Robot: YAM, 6 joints.
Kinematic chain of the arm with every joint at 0, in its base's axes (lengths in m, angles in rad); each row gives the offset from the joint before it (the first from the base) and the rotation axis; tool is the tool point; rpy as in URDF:
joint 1: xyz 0 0 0.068 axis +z
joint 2: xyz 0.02 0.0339 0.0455 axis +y
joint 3: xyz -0.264 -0.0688 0 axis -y
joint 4: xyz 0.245 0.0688 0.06 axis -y
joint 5: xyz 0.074 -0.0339 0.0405 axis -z
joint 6: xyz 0.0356 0 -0.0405 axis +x
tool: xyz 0 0 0 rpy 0 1.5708 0
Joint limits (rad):
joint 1: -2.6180..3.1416
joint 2: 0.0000..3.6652
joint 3: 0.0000..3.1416
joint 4: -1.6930..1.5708
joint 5: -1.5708..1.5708
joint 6: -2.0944..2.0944
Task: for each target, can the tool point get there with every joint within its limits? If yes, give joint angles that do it. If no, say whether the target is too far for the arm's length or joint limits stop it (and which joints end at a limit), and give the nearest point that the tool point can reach.
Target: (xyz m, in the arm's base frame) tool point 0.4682 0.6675 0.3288
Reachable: no: too far | nearest point 0.3584 0.5109 0.2770 | short by 0.198 m
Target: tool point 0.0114 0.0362 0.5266
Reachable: yes | joints 1.5222 0.5725 1.2009 0.1690 0.2727 1.0875
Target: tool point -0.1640 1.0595 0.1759
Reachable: no: too far | nearest point -0.0986 0.6372 0.1506 | short by 0.428 m
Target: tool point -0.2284 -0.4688 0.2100
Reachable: yes | joints -1.9762 2.2871 1.6072 0.7275 0.7771 -1.0358
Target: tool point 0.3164 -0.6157 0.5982
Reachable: no: too far | nearest point 0.2412 -0.4693 0.4795 | short by 0.203 m
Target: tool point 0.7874 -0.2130 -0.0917
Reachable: no: too far | nearest point 0.6043 -0.1635 -0.0428 | short by 0.196 m
